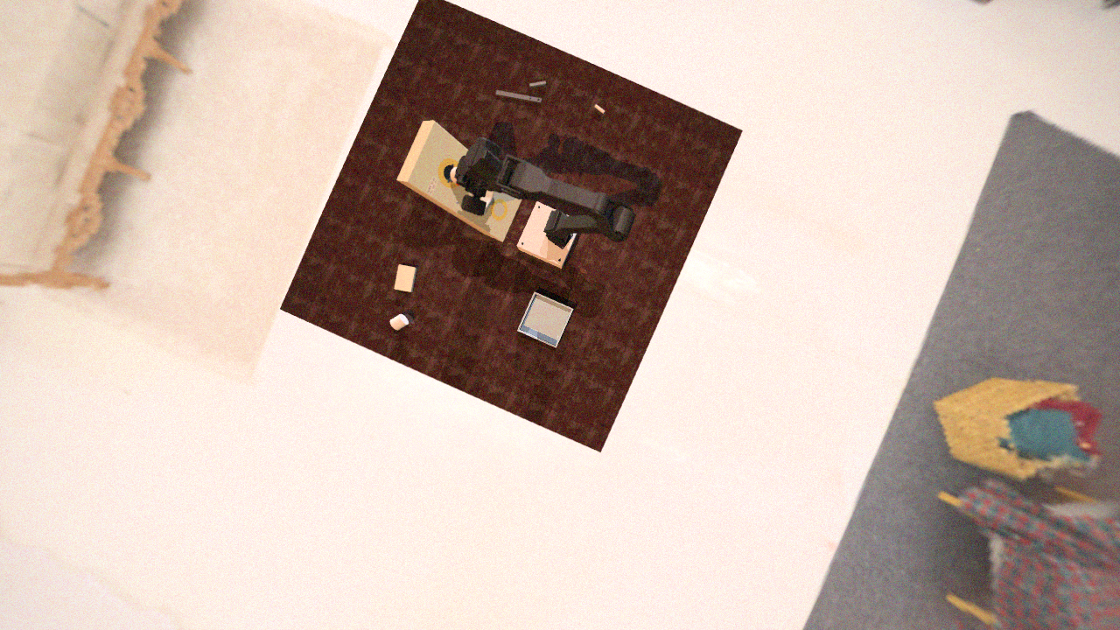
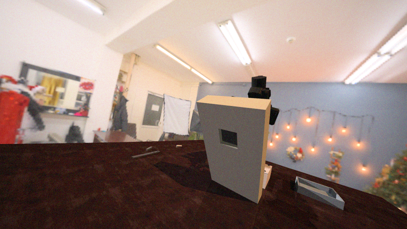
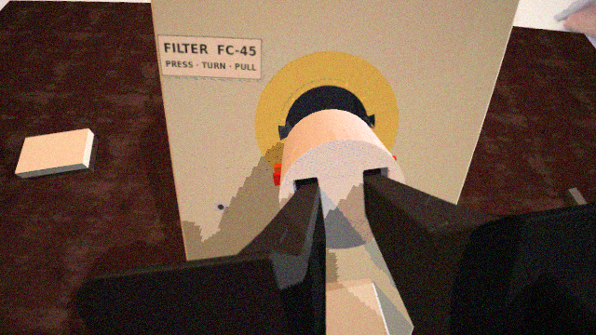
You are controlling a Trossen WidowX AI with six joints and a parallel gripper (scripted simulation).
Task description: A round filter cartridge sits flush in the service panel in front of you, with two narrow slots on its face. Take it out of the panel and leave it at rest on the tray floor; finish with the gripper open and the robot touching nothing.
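Right now the service panel is 11 cm below my gripper tip and 2 cm ahead of it. Also, from my gripper tip: small peg 54 cm to the right, 26 cm below, 13 cm behind; grey tray 42 cm behind, 25 cm below, 21 cm to the left; round filter cartridge 1 cm below, 1 cm ahead.
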